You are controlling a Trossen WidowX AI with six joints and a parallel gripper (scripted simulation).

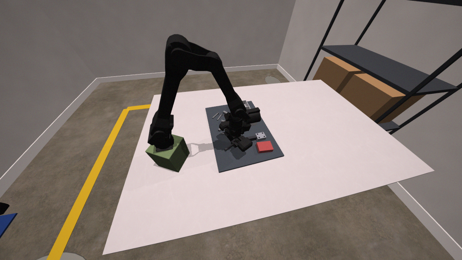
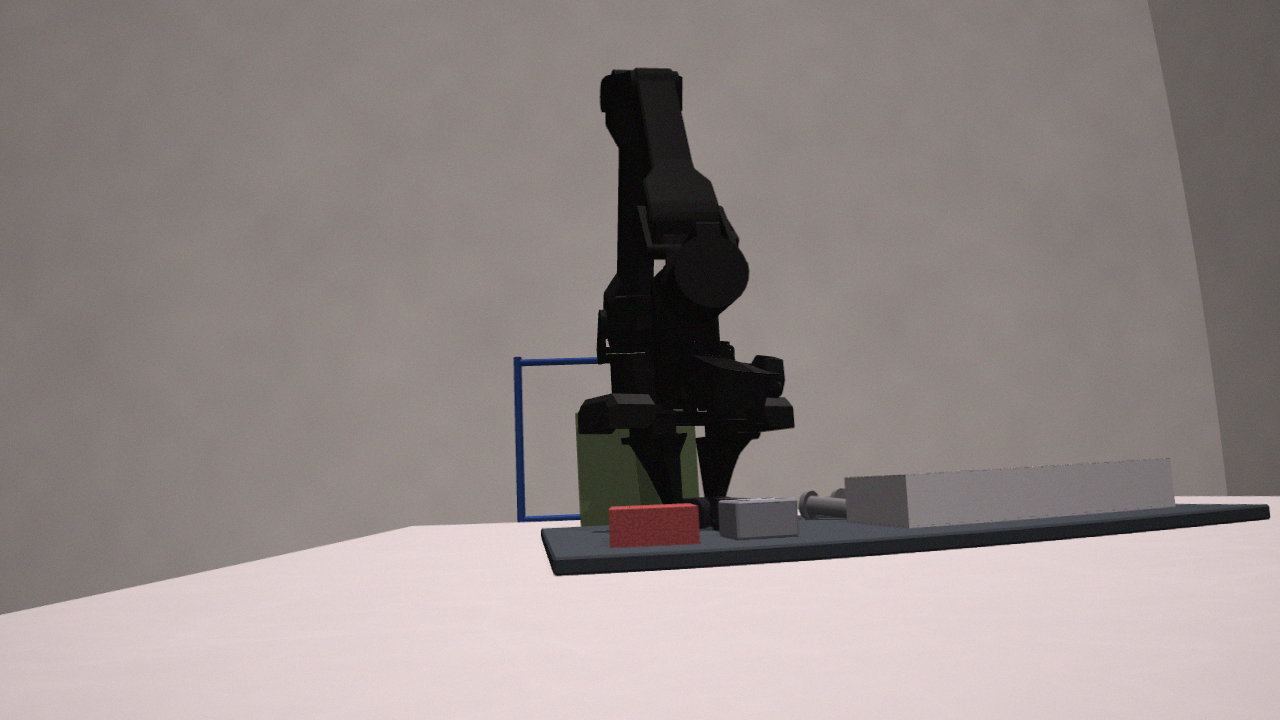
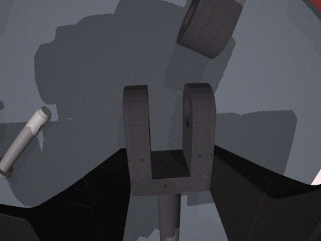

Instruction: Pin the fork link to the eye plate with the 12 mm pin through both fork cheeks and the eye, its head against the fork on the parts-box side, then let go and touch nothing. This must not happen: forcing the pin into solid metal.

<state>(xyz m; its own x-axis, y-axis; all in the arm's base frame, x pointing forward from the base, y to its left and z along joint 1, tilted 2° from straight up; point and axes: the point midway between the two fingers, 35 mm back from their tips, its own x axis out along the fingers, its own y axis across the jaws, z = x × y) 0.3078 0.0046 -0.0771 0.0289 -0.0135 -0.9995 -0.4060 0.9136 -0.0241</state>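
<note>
Now: hand 30 mm above the fork link. Round my hand: grey mount: 150 mm ahead, 10 mm to the left, 20 mm below; then dark mat: 60 mm ahead, 110 mm to the left, 50 mm below; then eye plate: 70 mm ahead, 10 mm to the left, 30 mm below.
</note>
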